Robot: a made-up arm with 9 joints. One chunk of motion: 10 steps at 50 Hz.
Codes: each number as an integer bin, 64 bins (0 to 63) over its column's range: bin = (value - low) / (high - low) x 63, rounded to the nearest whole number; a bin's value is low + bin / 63 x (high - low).
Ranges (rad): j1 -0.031..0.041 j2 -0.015..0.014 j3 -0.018..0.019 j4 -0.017..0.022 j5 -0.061..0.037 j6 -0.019..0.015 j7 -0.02..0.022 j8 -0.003..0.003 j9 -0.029..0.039
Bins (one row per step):
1: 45 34 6 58 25 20 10 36 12
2: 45 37 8 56 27 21 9 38 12
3: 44 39 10 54 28 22 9 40 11
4: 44 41 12 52 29 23 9 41 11
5: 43 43 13 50 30 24 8 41 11
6: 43 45 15 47 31 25 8 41 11
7: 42 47 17 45 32 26 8 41 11
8: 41 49 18 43 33 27 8 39 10
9: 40 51 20 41 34 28 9 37 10
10: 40 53 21 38 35 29 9 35 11
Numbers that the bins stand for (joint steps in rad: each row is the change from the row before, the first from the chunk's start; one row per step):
1: 0.02043 0.00065 -0.01448 0.01890 -0.02211 -0.00821 -0.01333 0.00043 -0.01605
2: 0.02043 0.00203 -0.01330 0.01767 -0.01900 -0.00767 -0.01400 0.00062 -0.01605
3: 0.01929 0.00295 -0.01213 0.01643 -0.01744 -0.00713 -0.01400 0.00081 -0.01713
4: 0.01929 0.00387 -0.01095 0.01519 -0.01589 -0.00659 -0.01400 0.00090 -0.01713
5: 0.01814 0.00479 -0.01037 0.01395 -0.01433 -0.00605 -0.01467 0.00090 -0.01713
6: 0.01814 0.00571 -0.00919 0.01210 -0.01278 -0.00551 -0.01467 0.00090 -0.01713
7: 0.01700 0.00663 -0.00802 0.01086 -0.01122 -0.00497 -0.01467 0.00090 -0.01713
8: 0.01586 0.00756 -0.00743 0.00962 -0.00967 -0.00443 -0.01467 0.00071 -0.01821
9: 0.01471 0.00848 -0.00625 0.00838 -0.00811 -0.00389 -0.01400 0.00052 -0.01821
10: 0.01471 0.00940 -0.00567 0.00652 -0.00656 -0.00335 -0.01400 0.00033 -0.01713

